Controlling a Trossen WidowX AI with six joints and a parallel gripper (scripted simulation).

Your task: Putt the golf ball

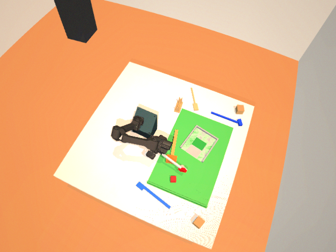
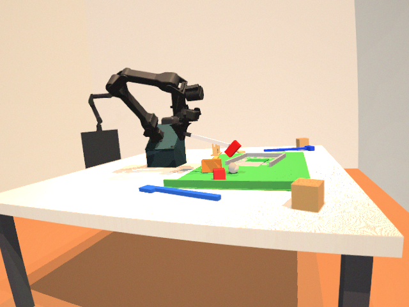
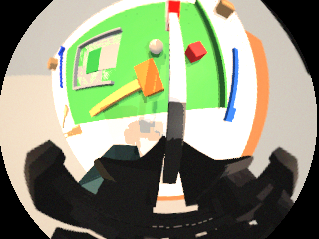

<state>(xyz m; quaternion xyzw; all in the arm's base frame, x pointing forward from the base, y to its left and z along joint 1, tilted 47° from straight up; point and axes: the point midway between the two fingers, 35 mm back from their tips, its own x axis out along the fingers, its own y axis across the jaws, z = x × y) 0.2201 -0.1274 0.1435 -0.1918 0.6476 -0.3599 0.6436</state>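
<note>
Now: gripper tip 12 cm short of the red putter and 2 cm to the left of it. Also, from my gripper tip: red cube (18 cm ahead, 12 cm to the right, 12 cm below); white golf ball (21 cm ahead, 12 cm below, 1 cm to the right); green mat (26 cm ahead, 14 cm to the left, 14 cm below).
</note>
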